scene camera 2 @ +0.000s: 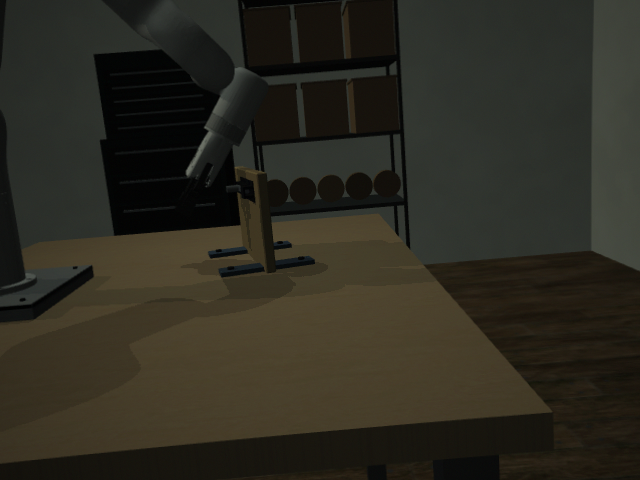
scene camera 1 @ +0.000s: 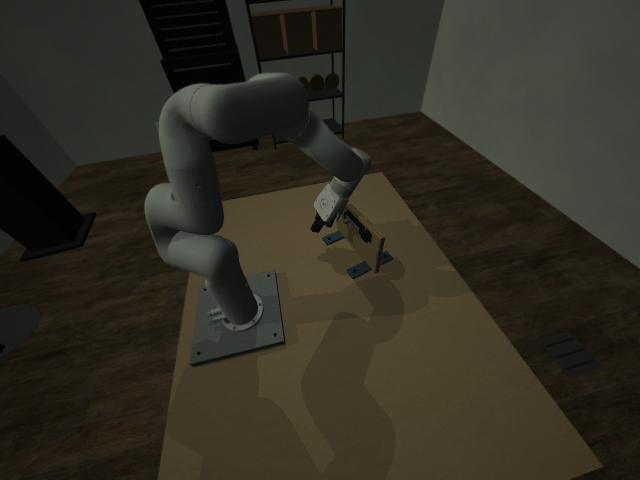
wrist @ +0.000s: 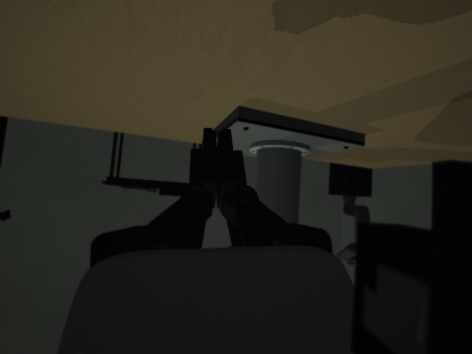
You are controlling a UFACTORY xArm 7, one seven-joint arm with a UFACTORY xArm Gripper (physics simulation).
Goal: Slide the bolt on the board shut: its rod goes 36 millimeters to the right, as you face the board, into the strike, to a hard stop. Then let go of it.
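Where they show: gripper, fingertip midpoint: [scene camera 2: 181,213] [scene camera 1: 314,230]; arm's base, link origin: [scene camera 1: 243,311].
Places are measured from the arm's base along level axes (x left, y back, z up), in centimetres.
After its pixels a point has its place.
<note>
The upright wooden board [scene camera 1: 366,252] @(x 5.1, y -43.4, z 3.3 cm) [scene camera 2: 253,222] @(x 7.9, y -43.0, z 5.5 cm) stands on the table. The black bolt [scene camera 1: 358,227] @(x 8.9, y -41.8, z 11.8 cm) [scene camera 2: 247,189] @(x 3.5, y -42.6, z 12.1 cm) is fixed near the top of its face, on the side toward the arm. A grey knob [scene camera 1: 347,221] @(x 13.3, y -39.8, z 11.9 cm) [scene camera 2: 233,188] @(x 13.2, y -40.0, z 11.6 cm) sticks out from the bolt. How far the rod reaches into the strike is too dark and small to tell. My gripper [scene camera 1: 314,227] @(x 18.0, y -29.3, z 7.3 cm) [scene camera 2: 183,207] @(x 18.0, y -29.3, z 7.3 cm) [wrist: 218,132] @(x 18.0, y -29.3, z 7.3 cm) is shut and empty. Its fingertips are in front of the board, on the robot's side, apart from the knob and a little lower than it in the scene camera 2 view.
The board stands on blue feet [scene camera 1: 358,269] @(x 2.9, y -39.7, z -1.7 cm) [scene camera 2: 240,269] @(x 1.6, y -39.9, z -1.7 cm) that reach out on both sides. The arm's base plate [scene camera 1: 267,330] @(x -8.4, y -5.9, z -0.1 cm) [scene camera 2: 56,294] @(x -4.5, y -10.7, z -1.1 cm) [wrist: 300,124] is bolted to the table [scene camera 1: 439,387] @(x -36.7, y -43.3, z -2.5 cm) [scene camera 2: 330,361] @(x -43.6, y -49.2, z -2.5 cm). A large dark shape fills the lower right of the wrist view. A shelf rack [scene camera 2: 404,170] stands behind.
</note>
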